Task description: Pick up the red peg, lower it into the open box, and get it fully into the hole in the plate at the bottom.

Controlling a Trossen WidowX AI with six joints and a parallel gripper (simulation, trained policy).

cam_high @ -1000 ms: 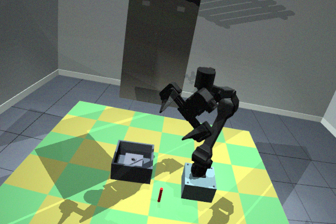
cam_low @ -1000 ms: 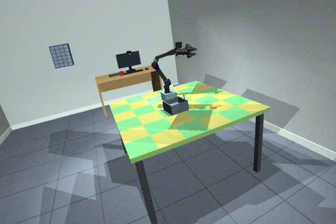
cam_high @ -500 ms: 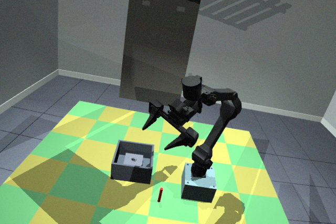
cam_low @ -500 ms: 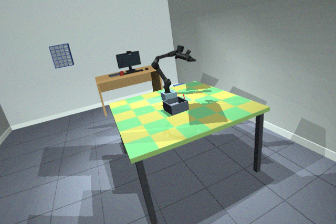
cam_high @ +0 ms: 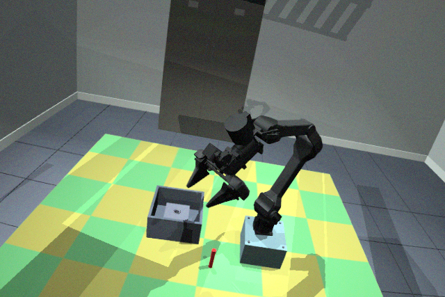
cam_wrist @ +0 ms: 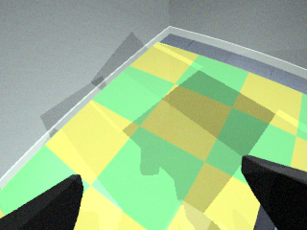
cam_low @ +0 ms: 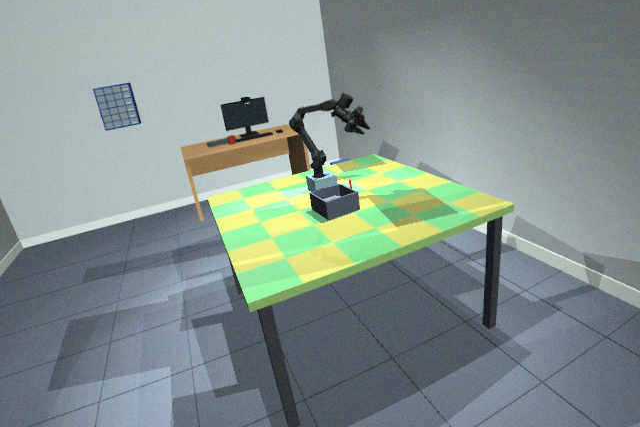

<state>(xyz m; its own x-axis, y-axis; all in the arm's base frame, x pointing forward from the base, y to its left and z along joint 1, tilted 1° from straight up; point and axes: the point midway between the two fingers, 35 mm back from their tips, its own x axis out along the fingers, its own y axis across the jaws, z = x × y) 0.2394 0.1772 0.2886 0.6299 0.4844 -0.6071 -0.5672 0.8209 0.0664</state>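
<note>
My gripper tip is now 320 mm above the red peg, 90 mm to the left of it and 90 mm past it. From my gripper tip the other things lie so: grey box 330 mm below, 280 mm to the right, 50 mm ahead; pale plate 310 mm below, 280 mm to the right, 50 mm ahead.
</note>
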